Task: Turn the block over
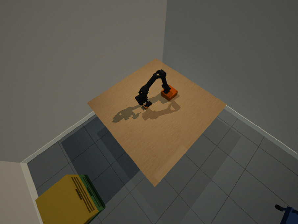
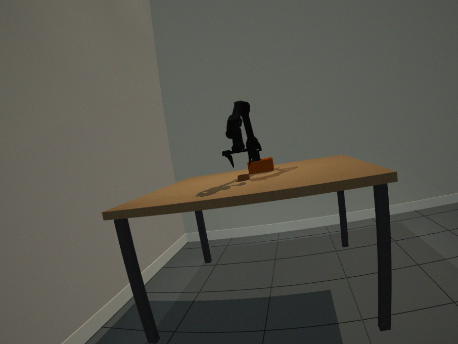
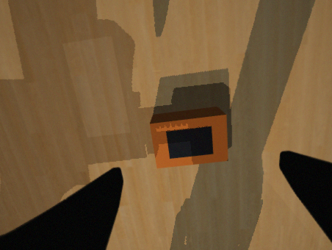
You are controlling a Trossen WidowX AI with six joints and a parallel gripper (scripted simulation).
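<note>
Right now the block is 6 cm below my gripper tip and 1 cm behind it.
</note>
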